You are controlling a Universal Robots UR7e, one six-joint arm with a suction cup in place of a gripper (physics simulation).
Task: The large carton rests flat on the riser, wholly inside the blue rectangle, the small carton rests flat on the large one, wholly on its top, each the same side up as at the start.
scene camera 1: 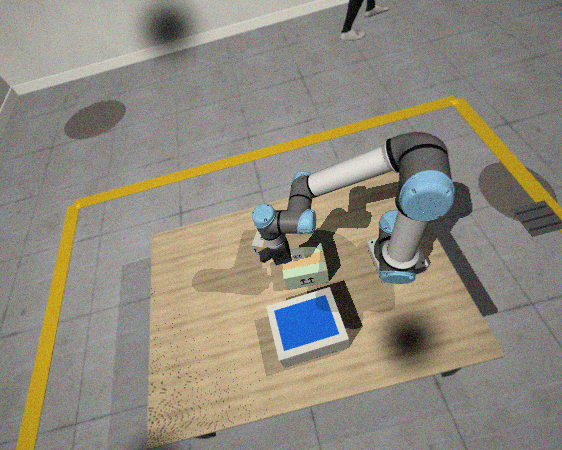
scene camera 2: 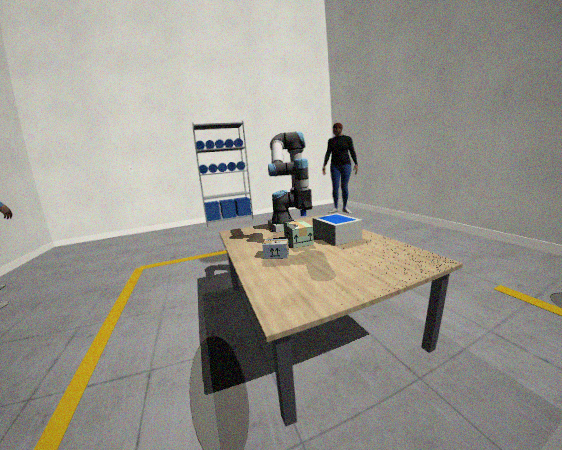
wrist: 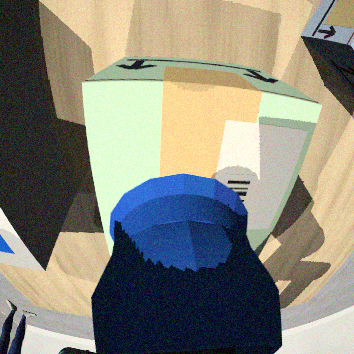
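The large carton [scene camera 1: 306, 268] [scene camera 2: 299, 234] [wrist: 140, 133], pale green with a tan strip and a white label, stands on the table [scene camera 1: 190, 357] [scene camera 2: 346, 286] just behind the riser [scene camera 1: 275, 332] [scene camera 2: 337, 232]. The riser is a white block with the blue rectangle [scene camera 1: 306, 321] [scene camera 2: 336, 219] on top, and nothing is on it. The small carton [scene camera 2: 275, 250] [wrist: 333, 21] sits on the table to the left of the large one; in the overhead view the arm mostly hides it. My suction cup [wrist: 179, 211] [scene camera 1: 284, 258] hangs just above the label end of the large carton's top and holds nothing.
The robot base [scene camera 1: 397, 263] stands on the table's back right part. A person [scene camera 2: 340, 165] stands on the floor behind the table. A shelf rack [scene camera 2: 218, 126] with blue items is against the wall. A yellow line [scene camera 1: 257, 154] marks the floor around the table.
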